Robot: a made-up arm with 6 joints. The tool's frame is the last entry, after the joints.
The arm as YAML. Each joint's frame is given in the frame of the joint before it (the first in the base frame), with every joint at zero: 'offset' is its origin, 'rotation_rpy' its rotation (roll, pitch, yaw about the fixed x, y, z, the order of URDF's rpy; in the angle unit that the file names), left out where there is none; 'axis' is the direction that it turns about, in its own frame. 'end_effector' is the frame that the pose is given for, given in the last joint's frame.
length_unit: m
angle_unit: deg
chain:
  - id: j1
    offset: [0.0, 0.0, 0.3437]
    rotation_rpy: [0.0, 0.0, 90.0]
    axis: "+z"
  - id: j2
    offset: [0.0, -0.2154, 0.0]
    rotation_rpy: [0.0, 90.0, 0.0]
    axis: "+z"
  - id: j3
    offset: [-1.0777, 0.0, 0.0]
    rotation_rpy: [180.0, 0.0, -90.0]
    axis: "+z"
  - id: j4
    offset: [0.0, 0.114, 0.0]
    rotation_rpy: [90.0, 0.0, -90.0]
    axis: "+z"
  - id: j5
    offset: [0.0, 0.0, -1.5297]
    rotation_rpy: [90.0, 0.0, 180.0]
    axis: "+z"
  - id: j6
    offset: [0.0, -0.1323, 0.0]
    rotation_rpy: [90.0, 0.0, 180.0]
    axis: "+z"
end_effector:
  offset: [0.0, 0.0, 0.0]
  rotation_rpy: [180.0, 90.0, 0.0]
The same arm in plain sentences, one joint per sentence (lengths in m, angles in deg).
The arm has six revolute joints in a row. What follows holds with every joint at zero, and every direction is one of the base frame's.
The first joint lies 0.3437 m along +z from the base frame's origin and turns about +z.
The second joint lies 0.2154 m along +x from the first joint and turns about +y.
The third joint lies 1.0777 m along +z from the second joint and turns about -y.
The fourth joint lies 0.1140 m along +z from the third joint and turns about -x.
The fifth joint lies 1.5297 m along +x from the fourth joint and turns about -y.
The sixth joint lies 0.1323 m along +x from the fifth joint and turns about -x.
The tool frame, which is the frame that the pose is given for, lies at the same point as the sixth joint; its axes are parallel to the base frame's.

